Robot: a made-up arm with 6 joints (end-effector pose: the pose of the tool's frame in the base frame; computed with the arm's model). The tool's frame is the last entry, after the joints. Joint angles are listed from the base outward.
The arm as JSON. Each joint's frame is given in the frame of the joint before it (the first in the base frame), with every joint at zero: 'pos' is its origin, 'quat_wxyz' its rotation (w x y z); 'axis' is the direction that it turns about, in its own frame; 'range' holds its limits. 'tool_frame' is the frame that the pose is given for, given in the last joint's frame.
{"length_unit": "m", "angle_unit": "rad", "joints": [
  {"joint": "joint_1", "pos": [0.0, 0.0, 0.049], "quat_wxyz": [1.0, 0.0, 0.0, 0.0], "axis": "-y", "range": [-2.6, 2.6]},
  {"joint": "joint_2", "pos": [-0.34, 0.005, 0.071], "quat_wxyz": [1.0, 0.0, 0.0, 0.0], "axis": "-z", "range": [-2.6, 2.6]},
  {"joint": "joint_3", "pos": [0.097, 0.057, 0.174], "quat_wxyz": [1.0, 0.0, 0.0, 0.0], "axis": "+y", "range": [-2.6, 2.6]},
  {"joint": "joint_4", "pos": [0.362, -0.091, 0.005], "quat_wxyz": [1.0, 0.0, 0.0, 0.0], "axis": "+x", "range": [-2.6, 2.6]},
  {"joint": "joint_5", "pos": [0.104, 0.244, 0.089], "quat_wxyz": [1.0, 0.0, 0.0, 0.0], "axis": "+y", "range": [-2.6, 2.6]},
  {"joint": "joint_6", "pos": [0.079, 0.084, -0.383], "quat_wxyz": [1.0, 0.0, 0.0, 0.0], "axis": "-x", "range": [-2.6, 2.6]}
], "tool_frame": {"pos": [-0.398, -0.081, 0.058], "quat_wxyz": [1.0, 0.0, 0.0, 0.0]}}
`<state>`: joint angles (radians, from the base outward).
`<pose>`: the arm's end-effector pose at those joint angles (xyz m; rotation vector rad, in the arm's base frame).
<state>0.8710 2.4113 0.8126 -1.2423 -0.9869 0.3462</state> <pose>-0.1303 0.0697 -0.7227 -0.1339 0.1925 -1.3279</pose>
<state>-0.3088 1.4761 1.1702 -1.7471 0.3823 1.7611</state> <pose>-0.5061 0.2135 0.2634 -1.3795 1.8085 1.9292</pose>
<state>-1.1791 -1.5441 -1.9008 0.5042 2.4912 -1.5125</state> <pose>0.3090 -0.7070 0.4406 1.1461 2.4138 0.9900</pose>
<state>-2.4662 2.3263 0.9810 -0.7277 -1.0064 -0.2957</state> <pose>0.0613 0.0238 0.7178 -2.0377 1.8158 -0.7398</pose>
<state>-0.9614 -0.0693 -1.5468 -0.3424 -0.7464 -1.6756</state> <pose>0.8119 0.1194 0.2533 1.1215 -0.9209 1.0633</pose>
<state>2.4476 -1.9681 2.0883 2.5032 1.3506 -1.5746</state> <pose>-0.2364 0.2271 -0.1847 2.1570 0.3588 0.1302</pose>
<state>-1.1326 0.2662 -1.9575 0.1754 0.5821 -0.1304</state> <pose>0.1281 0.1865 0.3579 0.0106 -0.2311 0.0452</pose>
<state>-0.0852 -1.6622 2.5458 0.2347 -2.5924 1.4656</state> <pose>-0.6239 -0.5139 -0.3733 -1.1881 -1.2122 1.1402</pose>
